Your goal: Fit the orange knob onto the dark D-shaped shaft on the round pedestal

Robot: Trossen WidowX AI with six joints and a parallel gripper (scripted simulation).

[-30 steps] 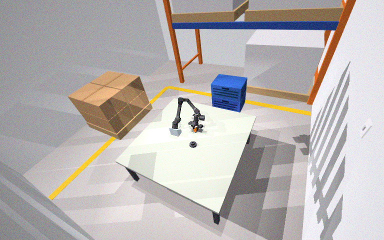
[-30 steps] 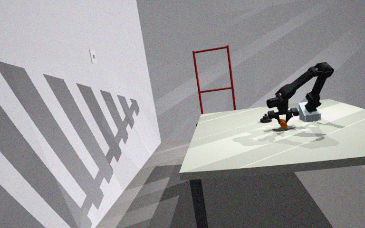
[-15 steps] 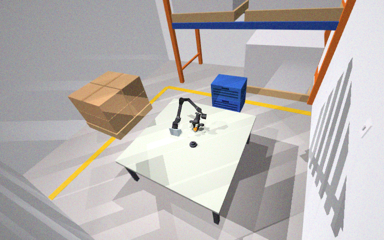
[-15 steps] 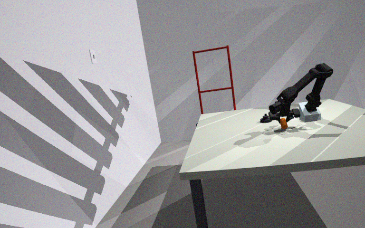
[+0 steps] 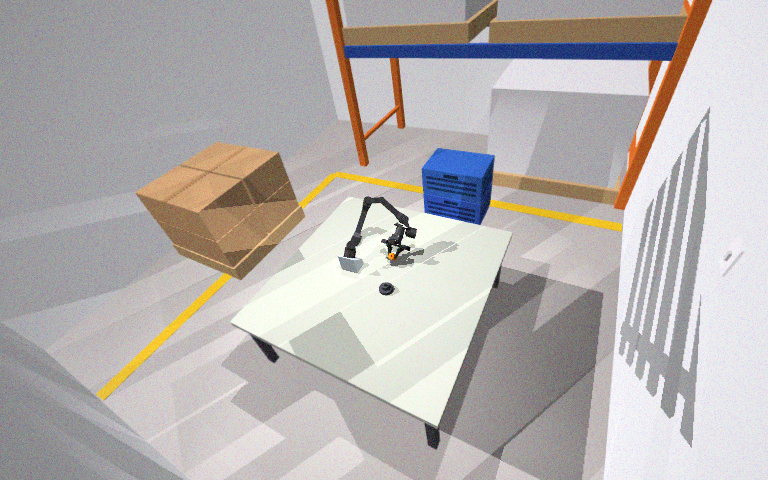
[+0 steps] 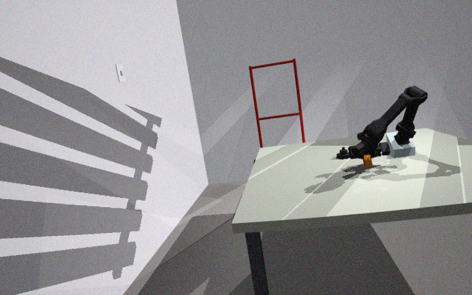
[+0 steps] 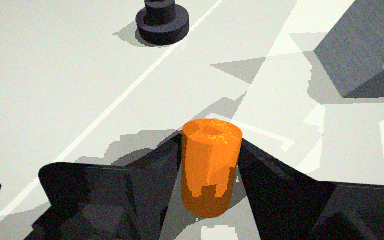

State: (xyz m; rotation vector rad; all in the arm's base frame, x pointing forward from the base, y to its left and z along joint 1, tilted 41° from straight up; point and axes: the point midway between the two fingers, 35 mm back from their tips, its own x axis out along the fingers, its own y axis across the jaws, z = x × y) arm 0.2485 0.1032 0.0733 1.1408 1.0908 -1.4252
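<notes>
Right now my gripper tip is 2 cm to the right of the orange knob and 1 cm above it. Also, from my gripper tip: round pedestal 5 cm ahead, 22 cm to the right, 1 cm below.
</notes>
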